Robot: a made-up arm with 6 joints.
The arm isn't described. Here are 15 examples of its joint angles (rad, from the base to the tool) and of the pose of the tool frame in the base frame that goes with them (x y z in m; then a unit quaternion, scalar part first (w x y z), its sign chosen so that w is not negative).
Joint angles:
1: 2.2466 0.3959 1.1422 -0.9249 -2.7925 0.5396
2: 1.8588 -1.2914 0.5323 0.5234 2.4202 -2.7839
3: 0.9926 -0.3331 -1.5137 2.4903 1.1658 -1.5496
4: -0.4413 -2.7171 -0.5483 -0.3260 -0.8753 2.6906
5: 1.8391 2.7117 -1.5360 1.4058 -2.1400 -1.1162
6: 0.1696 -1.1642 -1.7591 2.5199 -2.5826 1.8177
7: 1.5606 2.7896 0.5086 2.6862 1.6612 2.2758
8: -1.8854 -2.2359 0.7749 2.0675 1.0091 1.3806
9: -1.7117 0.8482 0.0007 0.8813 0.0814 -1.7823
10: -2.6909 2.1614 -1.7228 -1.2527 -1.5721 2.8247
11: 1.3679 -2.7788 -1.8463 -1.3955 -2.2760 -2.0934
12: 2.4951 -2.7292 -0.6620 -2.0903 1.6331 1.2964
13: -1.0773 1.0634 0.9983 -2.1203 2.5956 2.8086
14: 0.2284 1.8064 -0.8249 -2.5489 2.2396 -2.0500
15: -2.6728 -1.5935 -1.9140 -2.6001 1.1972 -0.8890
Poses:
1: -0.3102 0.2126 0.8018 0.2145 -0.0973 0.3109 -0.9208
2: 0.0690 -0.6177 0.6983 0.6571 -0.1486 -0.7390 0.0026
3: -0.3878 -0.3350 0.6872 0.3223 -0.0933 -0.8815 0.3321
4: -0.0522 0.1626 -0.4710 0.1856 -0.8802 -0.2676 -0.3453
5: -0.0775 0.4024 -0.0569 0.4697 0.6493 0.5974 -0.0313
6: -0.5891 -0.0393 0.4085 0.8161 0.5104 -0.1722 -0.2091
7: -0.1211 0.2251 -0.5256 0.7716 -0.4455 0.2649 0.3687
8: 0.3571 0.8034 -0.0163 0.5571 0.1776 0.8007 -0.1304
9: -0.0369 -0.6690 0.9541 0.2260 0.2153 0.0578 -0.9483
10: -0.3699 -0.3671 0.2480 0.5768 0.5450 0.4187 -0.4417
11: -0.1761 0.0239 -0.1910 0.5854 0.5566 -0.5567 0.1938
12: 0.1431 -0.0365 -0.4890 0.9466 -0.3203 0.0038 -0.0357
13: 0.2911 -0.5565 0.5400 0.3274 0.3444 -0.6314 -0.6128
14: 0.6127 0.1878 0.3737 0.5270 0.2385 -0.4421 0.6855
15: 0.3489 0.2119 0.0366 0.5006 0.4183 -0.7570 0.0358
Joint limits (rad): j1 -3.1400..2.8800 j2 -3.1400..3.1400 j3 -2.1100..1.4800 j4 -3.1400..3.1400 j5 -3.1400..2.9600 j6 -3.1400..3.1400
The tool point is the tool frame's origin. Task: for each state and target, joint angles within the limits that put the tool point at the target. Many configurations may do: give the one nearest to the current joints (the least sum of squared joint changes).
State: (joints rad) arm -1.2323 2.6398 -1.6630 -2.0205 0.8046 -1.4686
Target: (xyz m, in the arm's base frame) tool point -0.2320 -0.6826 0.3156
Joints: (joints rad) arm -1.8834 2.0635 -1.2107 -1.9333 0.6581 -1.4306
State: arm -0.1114 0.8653 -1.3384 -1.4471 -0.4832 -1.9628
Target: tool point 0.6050 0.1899 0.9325
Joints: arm 0.0615 1.0976 -0.6849 -1.5565 -0.4038 -1.9083
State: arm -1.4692 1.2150 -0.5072 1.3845 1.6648 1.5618
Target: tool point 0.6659 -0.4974 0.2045
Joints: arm -0.8789 1.8054 -0.2797 1.3015 1.6970 1.5780
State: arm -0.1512 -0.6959 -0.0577 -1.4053 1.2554 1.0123
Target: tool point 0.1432 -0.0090 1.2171
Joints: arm -0.1565 0.0456 0.2038 -1.3493 1.2331 1.0053
